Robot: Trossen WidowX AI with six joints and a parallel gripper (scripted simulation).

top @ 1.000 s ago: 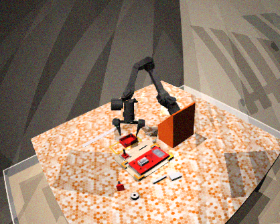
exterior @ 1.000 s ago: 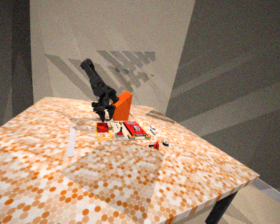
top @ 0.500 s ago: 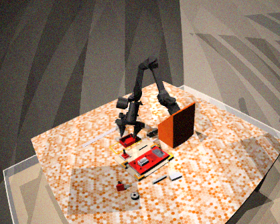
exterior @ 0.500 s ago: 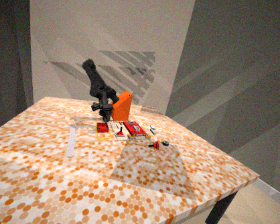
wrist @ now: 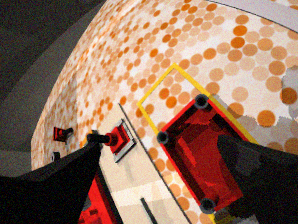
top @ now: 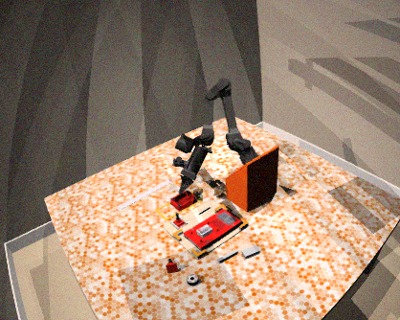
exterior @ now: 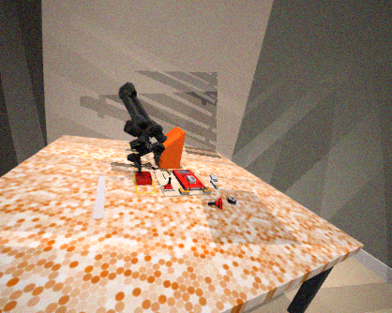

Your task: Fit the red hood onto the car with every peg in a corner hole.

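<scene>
Right now the red hood is 2 cm behind my gripper tip, 2 cm to the right of it and 6 cm below it. The rest, counted from my gripper tip: grey engine block: 1 cm ahead, 22 cm to the left, 4 cm below; then dark wheel: 16 cm ahead, 38 cm to the left, 6 cm below; then white strip: 11 cm ahead, 17 cm to the right, 7 cm below.
</scene>
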